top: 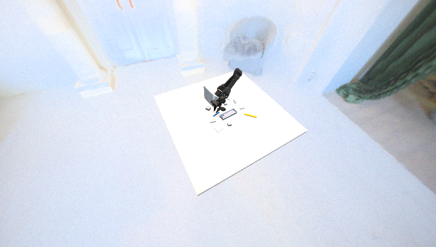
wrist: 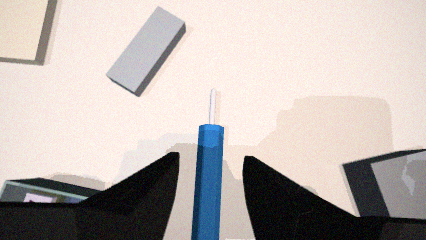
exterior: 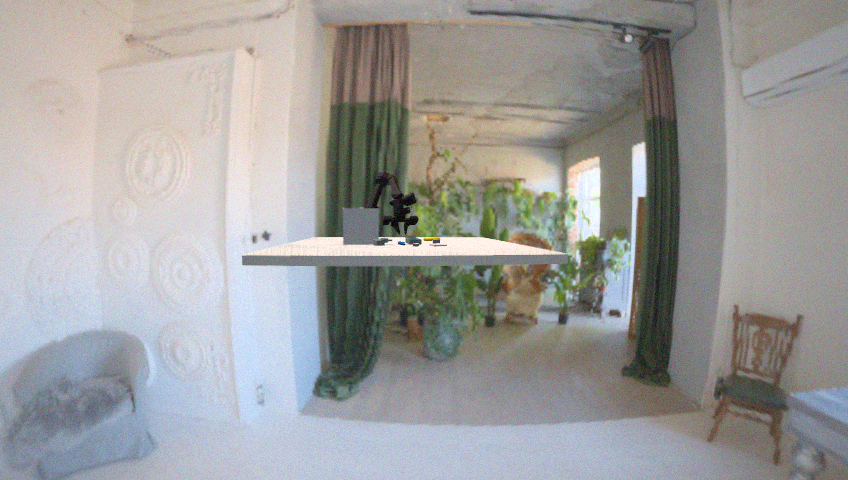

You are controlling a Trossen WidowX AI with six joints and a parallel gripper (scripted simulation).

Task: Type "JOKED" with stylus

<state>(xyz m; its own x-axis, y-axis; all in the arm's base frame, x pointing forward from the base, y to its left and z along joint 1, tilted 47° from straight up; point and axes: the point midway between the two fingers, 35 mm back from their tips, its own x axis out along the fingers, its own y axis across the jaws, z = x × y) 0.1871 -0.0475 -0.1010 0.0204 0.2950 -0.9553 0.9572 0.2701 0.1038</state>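
The blue stylus lies 50 mm below my gripper tip and 10 mm to the right of it. Also, from my gripper tip: J key 70 mm to the left, 70 mm ahead, 40 mm below; then yellow stick 350 mm to the left, 190 mm ahead, 50 mm below; then beige pad 180 mm ahead, 60 mm to the right, 50 mm below.
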